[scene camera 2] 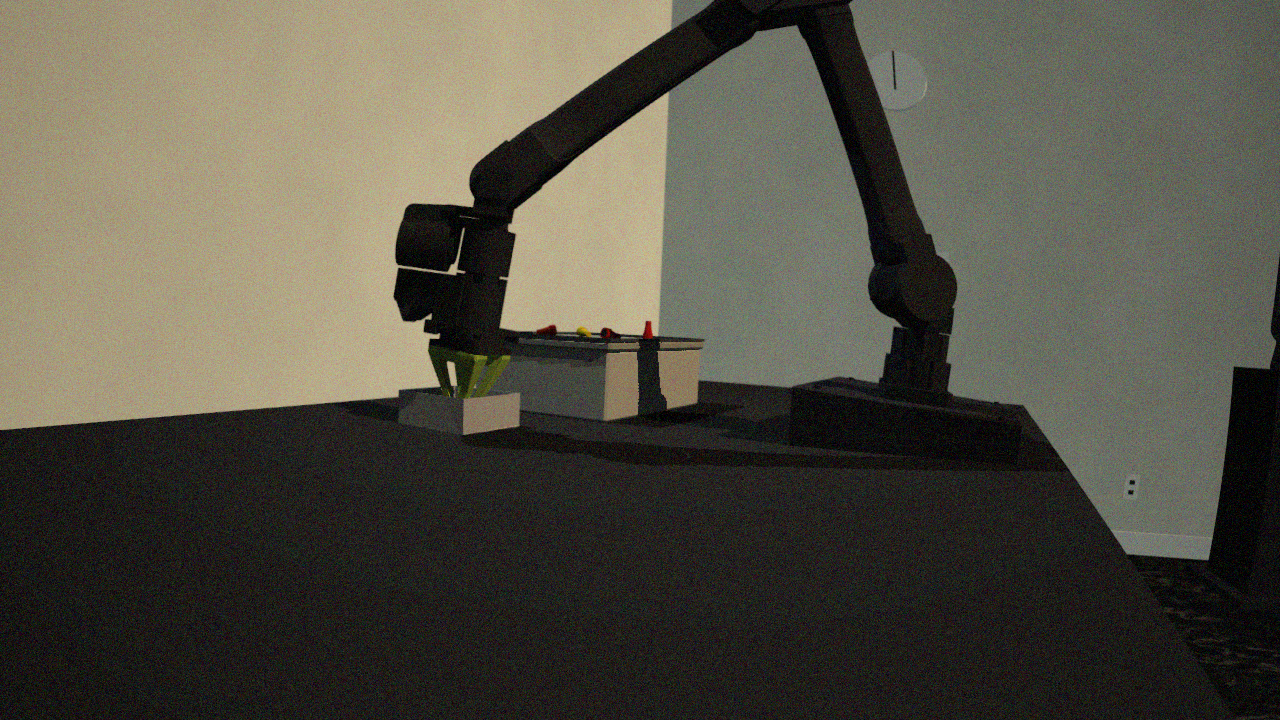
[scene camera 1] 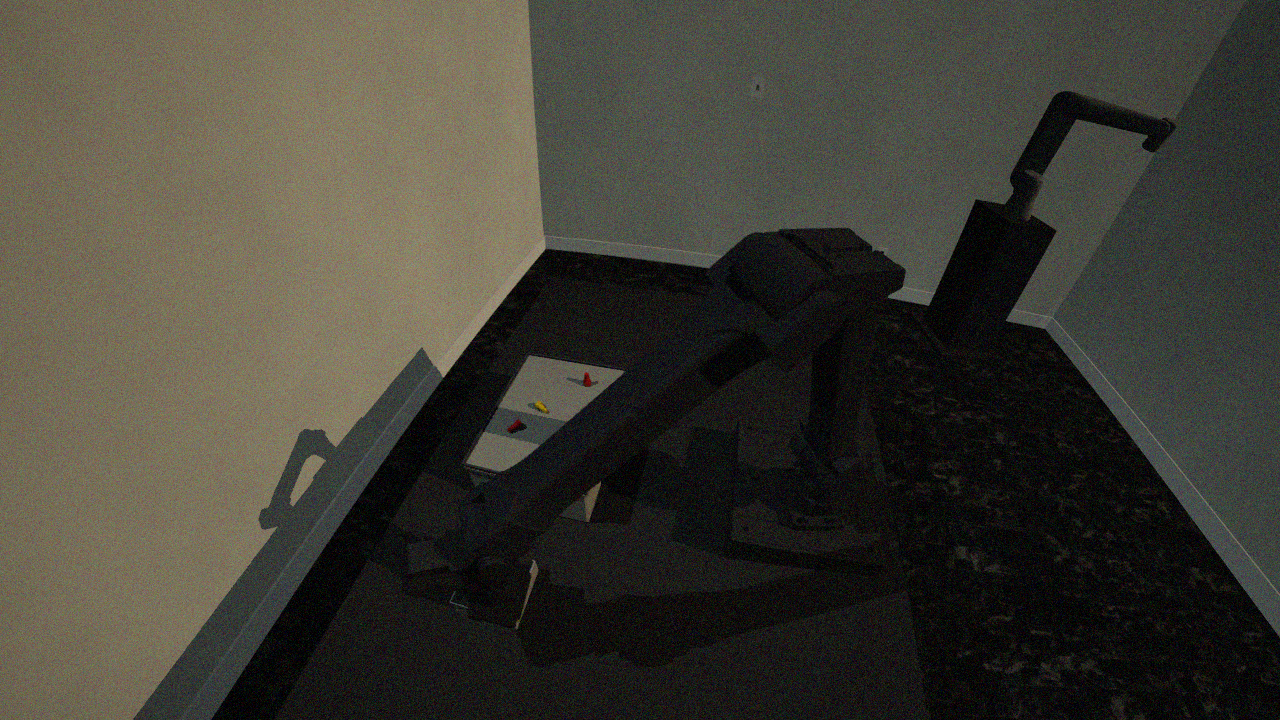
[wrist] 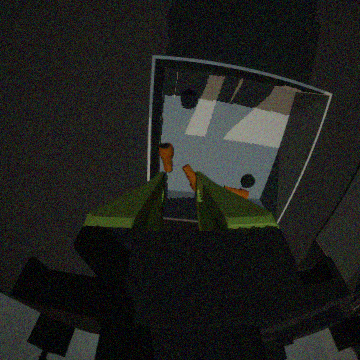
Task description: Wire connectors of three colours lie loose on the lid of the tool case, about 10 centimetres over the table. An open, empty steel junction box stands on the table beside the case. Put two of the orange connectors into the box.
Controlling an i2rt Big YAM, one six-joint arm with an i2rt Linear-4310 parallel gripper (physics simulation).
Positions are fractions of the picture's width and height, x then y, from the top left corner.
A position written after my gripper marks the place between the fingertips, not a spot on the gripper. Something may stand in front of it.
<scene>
In view: my gripper (wrist: 0.50,0.49), a steel junction box (wrist: 0.68,0.36) and a tool case (scene camera 1: 0.44,0.53).
</scene>
